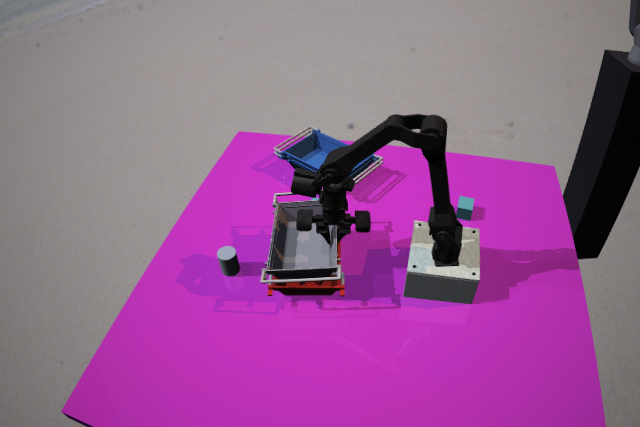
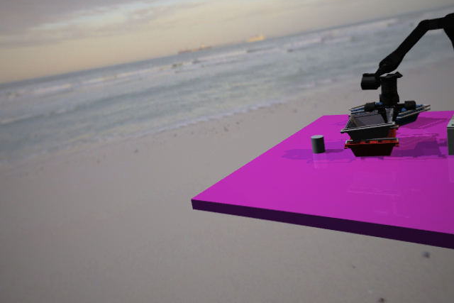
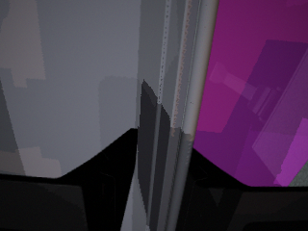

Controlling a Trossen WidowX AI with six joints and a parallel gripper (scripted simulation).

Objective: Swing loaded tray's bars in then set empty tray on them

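Now: gripper tip 7 cm short of the grey tray and 3 cm below it. Also, from my gripper tip: grey cylinder 29 cm ahead, 5 cm below, 2 cm to the left.
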